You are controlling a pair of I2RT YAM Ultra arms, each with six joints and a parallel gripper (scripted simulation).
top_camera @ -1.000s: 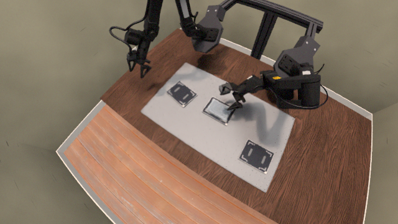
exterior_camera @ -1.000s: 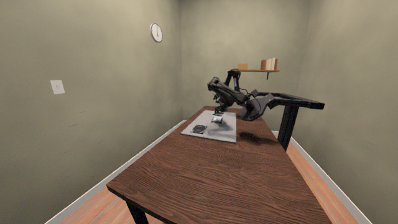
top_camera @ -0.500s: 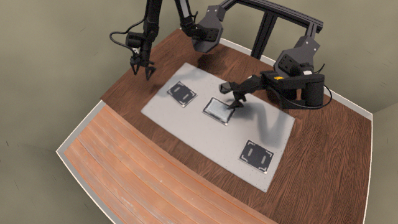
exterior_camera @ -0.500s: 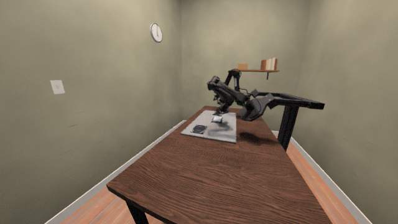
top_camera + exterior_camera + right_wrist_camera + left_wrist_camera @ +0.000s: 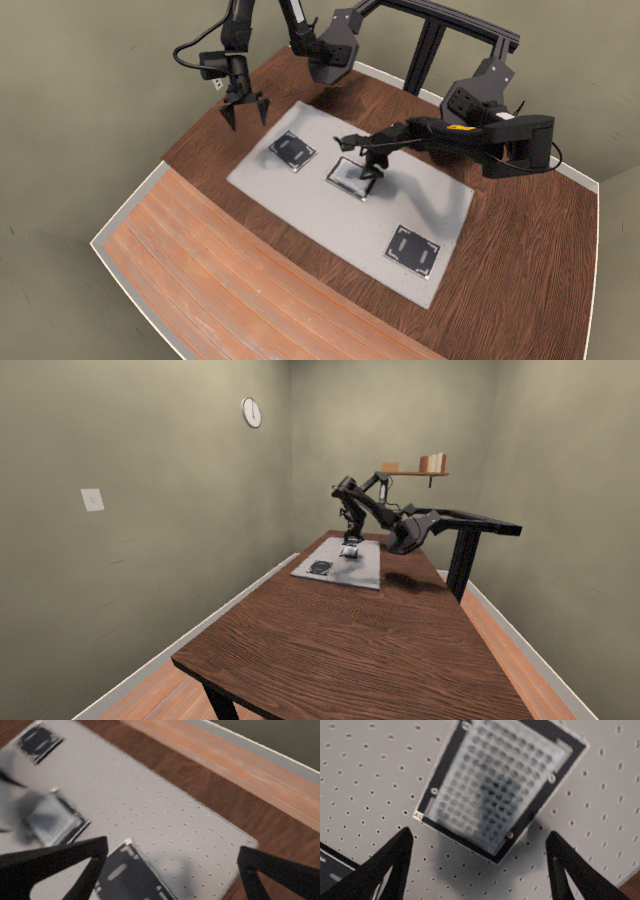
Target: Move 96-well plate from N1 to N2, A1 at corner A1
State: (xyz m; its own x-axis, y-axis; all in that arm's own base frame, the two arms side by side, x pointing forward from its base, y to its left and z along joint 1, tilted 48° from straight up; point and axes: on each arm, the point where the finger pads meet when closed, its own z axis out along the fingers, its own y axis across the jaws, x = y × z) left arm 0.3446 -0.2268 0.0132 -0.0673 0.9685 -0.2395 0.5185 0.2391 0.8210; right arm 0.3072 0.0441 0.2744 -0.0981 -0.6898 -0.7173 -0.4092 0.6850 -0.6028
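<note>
My left hand is 70 mm above the clear 96-well plate, 20 mm to the left of it and 10 mm short of it. The rest, counted from my left hand: white corner label 80 mm below, 70 mm ahead, 50 mm to the left; then black plate nest 90 mm below, 20 mm to the right, 10 mm ahead.
</note>
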